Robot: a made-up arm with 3 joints. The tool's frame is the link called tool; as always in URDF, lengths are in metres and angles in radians. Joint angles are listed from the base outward. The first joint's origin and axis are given. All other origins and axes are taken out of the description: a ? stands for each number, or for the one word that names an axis. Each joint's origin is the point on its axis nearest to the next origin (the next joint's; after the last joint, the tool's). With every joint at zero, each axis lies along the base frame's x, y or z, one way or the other. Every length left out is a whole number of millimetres.
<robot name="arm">
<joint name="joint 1" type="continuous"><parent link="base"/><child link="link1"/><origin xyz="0 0 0.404" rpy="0 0 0"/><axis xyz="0 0 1"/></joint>
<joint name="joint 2" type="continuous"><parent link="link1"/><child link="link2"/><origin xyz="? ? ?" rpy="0 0 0"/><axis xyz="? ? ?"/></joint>
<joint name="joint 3" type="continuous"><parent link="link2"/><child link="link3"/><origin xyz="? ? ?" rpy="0 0 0"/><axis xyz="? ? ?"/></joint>
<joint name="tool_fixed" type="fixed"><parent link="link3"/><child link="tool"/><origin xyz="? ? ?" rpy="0 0 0"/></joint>
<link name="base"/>
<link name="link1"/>
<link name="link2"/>
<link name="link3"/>
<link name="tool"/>
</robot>
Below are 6 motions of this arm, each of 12 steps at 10 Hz.
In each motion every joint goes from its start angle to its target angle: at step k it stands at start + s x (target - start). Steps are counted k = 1, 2, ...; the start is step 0. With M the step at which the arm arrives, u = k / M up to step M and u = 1 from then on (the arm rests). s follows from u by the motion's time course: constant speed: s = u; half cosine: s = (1 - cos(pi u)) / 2; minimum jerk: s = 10 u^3 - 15 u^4 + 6 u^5.
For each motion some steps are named. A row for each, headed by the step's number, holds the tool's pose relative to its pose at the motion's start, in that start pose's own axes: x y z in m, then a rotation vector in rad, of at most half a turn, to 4 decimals.
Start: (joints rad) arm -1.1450 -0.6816 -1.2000
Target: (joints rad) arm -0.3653 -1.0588 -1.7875
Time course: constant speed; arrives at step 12
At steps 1, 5, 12:
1: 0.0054 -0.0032 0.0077 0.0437 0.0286 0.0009
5: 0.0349 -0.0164 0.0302 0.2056 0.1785 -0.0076
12: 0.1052 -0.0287 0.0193 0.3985 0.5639 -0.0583

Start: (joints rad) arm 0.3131 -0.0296 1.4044
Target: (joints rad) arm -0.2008 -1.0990 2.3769
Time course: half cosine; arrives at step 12
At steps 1, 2, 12:
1: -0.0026 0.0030 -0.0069 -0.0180 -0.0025 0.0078
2: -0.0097 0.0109 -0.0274 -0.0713 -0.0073 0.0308
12: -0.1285 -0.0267 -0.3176 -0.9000 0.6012 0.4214

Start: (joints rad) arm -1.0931 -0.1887 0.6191
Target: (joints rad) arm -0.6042 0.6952 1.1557
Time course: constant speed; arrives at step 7
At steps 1, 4, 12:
1: -0.0253 -0.0196 0.0355 0.0841 0.0946 0.1459
4: -0.0582 -0.1143 0.1428 0.3410 0.3761 0.5818
12: -0.0078 -0.2312 0.2269 0.6118 0.6670 0.9893

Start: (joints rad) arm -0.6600 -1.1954 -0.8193
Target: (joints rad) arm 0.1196 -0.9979 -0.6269
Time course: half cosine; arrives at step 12
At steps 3, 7, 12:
3: -0.0075 -0.0040 0.0115 0.0524 0.0962 0.0715
7: -0.0255 -0.0288 0.0560 0.2396 0.3955 0.3270
12: -0.0279 -0.0607 0.0924 0.3997 0.6046 0.5404

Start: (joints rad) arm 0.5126 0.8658 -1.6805
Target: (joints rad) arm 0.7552 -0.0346 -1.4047
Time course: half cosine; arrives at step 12
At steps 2, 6, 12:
2: -0.0096 -0.0083 0.0141 0.0612 -0.0059 0.0294
6: -0.0702 -0.0851 0.0855 0.4531 -0.0548 0.2336
12: -0.1240 -0.2089 0.1140 0.9001 -0.1276 0.4863

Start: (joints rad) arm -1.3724 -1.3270 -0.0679
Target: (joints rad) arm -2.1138 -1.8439 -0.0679
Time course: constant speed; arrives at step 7
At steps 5, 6, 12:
5: -0.0144 0.0046 -0.1556 -0.5059 -0.3957 -0.0315
6: -0.0154 -0.0061 -0.1868 -0.6099 -0.4704 -0.0143
12: -0.0159 -0.0209 -0.2167 -0.7142 -0.5425 0.0110

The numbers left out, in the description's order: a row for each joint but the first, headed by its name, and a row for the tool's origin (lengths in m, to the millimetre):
joint 2: xyz 0.053 -0.067 0, axis 0 1 0
joint 3: xyz -0.08 0 0.136, axis 0 0 1
tool: xyz -0.003 0.3 0

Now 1 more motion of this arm.
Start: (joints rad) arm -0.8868 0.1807 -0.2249
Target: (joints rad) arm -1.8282 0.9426 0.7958
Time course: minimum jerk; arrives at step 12
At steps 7, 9, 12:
7: 0.0251 -0.0409 0.1062 0.3053 0.4450 0.0856
9: 0.0387 -0.0962 0.1651 0.5518 0.5128 0.1255
12: 0.0415 -0.1282 0.1883 0.6705 0.5156 0.1428

